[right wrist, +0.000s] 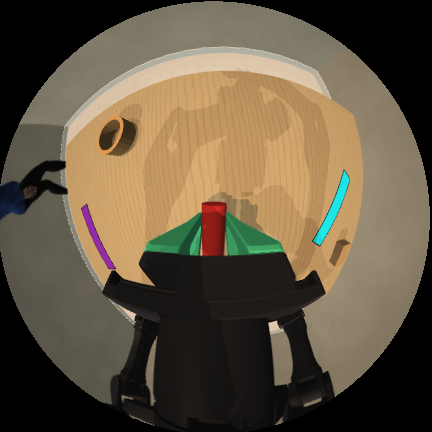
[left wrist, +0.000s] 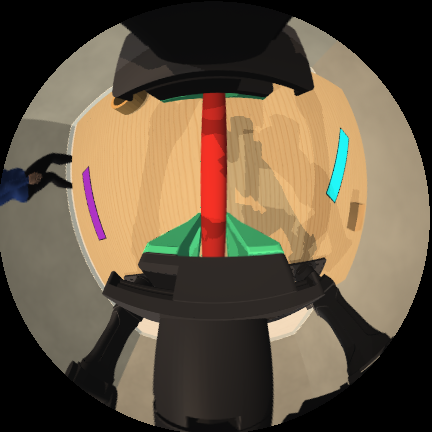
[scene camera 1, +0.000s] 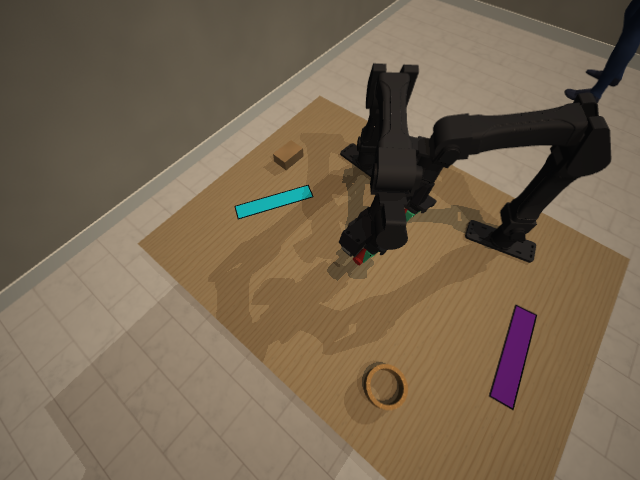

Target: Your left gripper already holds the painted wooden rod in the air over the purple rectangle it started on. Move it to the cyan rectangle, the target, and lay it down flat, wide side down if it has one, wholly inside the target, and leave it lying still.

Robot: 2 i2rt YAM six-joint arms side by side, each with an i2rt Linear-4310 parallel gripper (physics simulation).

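Places are measured from the left arm's base along level axes (x ahead, y up, z right), in centimetres.
Where they show: left gripper, fingertip midpoint: (left wrist: 213,217); right gripper, fingertip midpoint: (right wrist: 213,216) (left wrist: 213,92) (scene camera 1: 360,258); left arm's base, link origin: (left wrist: 145,281) (scene camera 1: 499,241); right arm's base, link origin: (left wrist: 301,270) (scene camera 1: 366,163).
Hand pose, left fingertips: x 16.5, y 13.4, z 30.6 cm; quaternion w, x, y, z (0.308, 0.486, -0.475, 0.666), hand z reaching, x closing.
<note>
Each offset is from my left fingertips to the top centre of the thing. "*": to the spot under its first point. Level surfaces: height alone.
The painted wooden rod @(dx +4.4, dy +2.1, dz +1.6 cm) (scene camera 1: 358,258) (left wrist: 213,160) (right wrist: 214,209) is red and is held in the air over the middle of the table. My left gripper (scene camera 1: 409,213) (left wrist: 213,217) is shut on one part of it. My right gripper (scene camera 1: 367,253) (right wrist: 213,216) is shut on it nearer its free end, which sticks out past the green fingertips. The arms hide the rod's middle in scene camera 1. The cyan rectangle @(* dx +1.2, dy -13.3, dz +39.7 cm) (scene camera 1: 273,202) (left wrist: 338,167) (right wrist: 332,210) lies bare at the upper left of the table. The purple rectangle @(* dx +16.1, dy -13.3, dz -39.8 cm) (scene camera 1: 513,356) (left wrist: 93,205) (right wrist: 96,240) lies bare at the right.
A small wooden block @(dx -18.0, dy -9.4, dz +44.3 cm) (scene camera 1: 287,155) (left wrist: 354,216) (right wrist: 340,252) lies beyond the cyan rectangle. A wooden ring @(dx +37.1, dy -8.4, dz -12.2 cm) (scene camera 1: 404,387) (right wrist: 129,137) lies near the table's front edge. The wooden table @(dy -13.4 cm) (scene camera 1: 439,413) carries shadows of both arms. A person's legs (scene camera 1: 616,56) show beyond the table at the upper right.
</note>
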